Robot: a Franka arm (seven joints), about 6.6 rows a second.
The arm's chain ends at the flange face. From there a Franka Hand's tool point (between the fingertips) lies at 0.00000 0.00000 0.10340 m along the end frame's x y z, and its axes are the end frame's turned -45 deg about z.
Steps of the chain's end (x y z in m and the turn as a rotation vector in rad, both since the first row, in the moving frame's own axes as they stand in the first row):
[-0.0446, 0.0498, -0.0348, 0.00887, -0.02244, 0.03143]
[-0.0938, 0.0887, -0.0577, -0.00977, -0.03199, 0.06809]
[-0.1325, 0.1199, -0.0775, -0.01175, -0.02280, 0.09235]
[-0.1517, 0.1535, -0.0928, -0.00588, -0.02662, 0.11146]
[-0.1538, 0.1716, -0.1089, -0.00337, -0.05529, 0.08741]
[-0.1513, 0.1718, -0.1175, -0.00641, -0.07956, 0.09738]
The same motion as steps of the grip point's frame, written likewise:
[-0.0677, 0.0014, -0.0348, 0.02214, -0.00960, 0.03143]
[-0.1320, -0.0053, -0.0578, 0.01571, -0.02953, 0.06809]
[-0.1810, -0.0098, -0.0775, 0.00781, -0.02443, 0.09235]
[-0.2181, -0.0004, -0.0928, 0.01467, -0.02298, 0.11146]
[-0.2342, 0.0086, -0.1091, 0.03671, -0.04148, 0.08741]
[-0.2345, 0.0089, -0.1178, 0.05172, -0.06079, 0.09738]

